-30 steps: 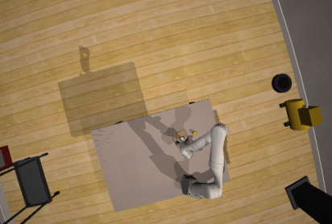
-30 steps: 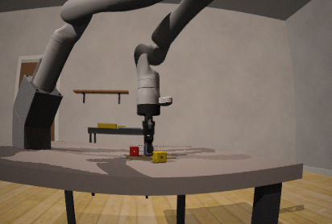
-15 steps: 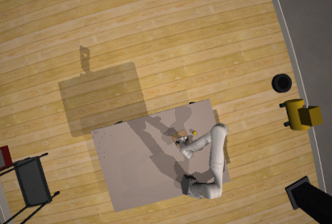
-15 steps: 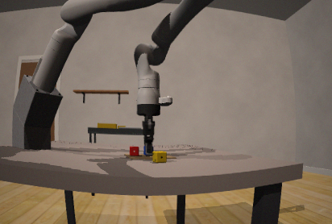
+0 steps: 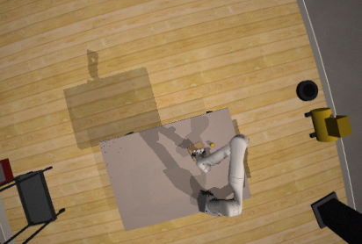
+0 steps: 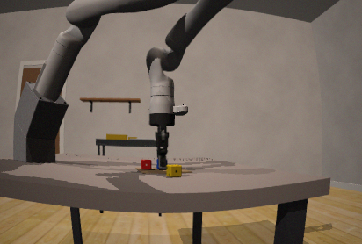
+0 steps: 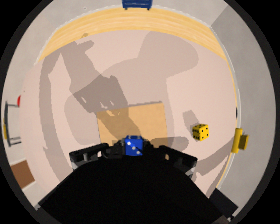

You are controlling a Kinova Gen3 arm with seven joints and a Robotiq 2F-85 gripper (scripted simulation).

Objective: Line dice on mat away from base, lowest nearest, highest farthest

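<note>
Now: the blue die 1 cm below my hand. The rest, counted from my hand: yellow die: 15 cm to the right, 1 cm below, 1 cm behind; red die: 5 cm behind, 1 cm to the left, 1 cm below; tan mat: 3 cm below.
</note>
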